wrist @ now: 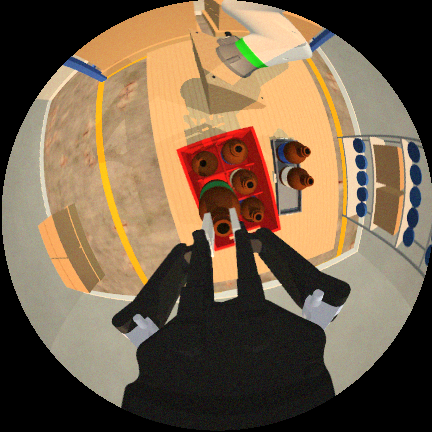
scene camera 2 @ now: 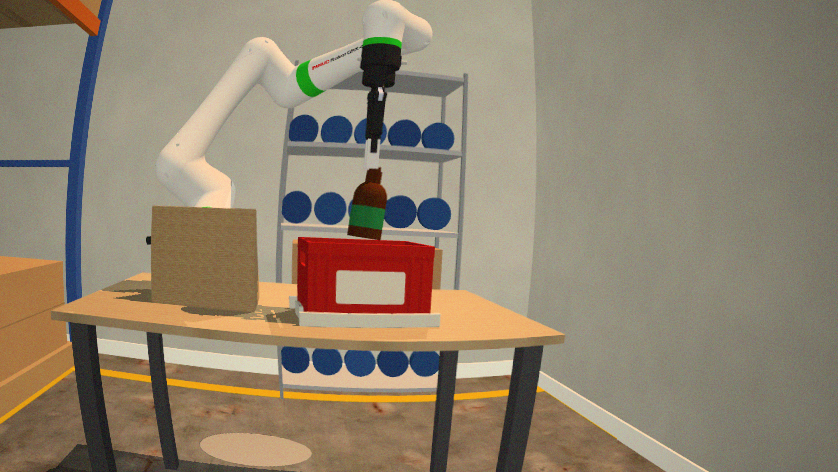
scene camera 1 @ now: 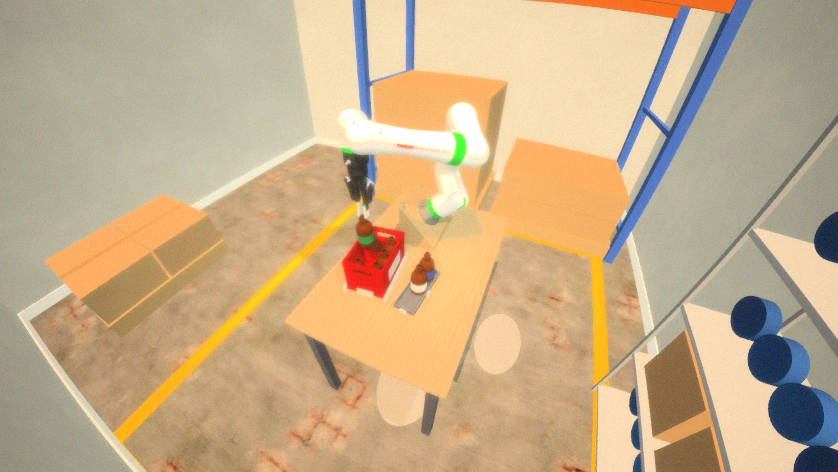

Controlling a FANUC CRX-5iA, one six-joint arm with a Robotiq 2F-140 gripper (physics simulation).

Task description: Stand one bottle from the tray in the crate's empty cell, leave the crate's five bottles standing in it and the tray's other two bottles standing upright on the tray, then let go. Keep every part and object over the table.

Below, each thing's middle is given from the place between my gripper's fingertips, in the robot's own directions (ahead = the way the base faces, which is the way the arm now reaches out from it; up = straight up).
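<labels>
White rail [scene camera 2: 314, 319]: 1 cm ahead of my hand, 6 cm to the right of it and 32 cm below it.
</labels>
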